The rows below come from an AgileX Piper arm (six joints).
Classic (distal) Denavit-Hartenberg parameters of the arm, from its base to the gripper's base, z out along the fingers. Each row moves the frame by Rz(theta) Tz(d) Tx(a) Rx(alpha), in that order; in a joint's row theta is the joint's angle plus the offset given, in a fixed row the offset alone. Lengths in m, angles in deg.
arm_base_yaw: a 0  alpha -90  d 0.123  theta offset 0
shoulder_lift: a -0.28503  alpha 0  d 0  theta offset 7.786
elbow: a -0.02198  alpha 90  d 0  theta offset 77.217
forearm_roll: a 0  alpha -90  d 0.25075  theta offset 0
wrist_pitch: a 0  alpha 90  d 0  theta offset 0
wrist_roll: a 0  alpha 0  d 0.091  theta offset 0
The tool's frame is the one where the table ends.
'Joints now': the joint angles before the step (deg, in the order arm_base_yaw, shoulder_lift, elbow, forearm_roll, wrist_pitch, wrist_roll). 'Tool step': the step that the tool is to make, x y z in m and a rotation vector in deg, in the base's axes. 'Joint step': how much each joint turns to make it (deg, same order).
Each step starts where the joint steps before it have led.
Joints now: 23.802, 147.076, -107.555, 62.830, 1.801, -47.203
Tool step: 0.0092, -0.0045, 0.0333, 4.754, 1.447, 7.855
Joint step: -2.652, -1.782, -4.254, 0.651, 12.804, -1.935
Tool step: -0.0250, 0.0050, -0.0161, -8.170, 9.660, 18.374
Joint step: -0.246, 0.126, -0.022, -16.252, 18.527, 3.875
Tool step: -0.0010, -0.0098, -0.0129, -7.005, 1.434, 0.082
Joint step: -0.182, 0.722, 0.017, -11.580, 0.535, 7.384
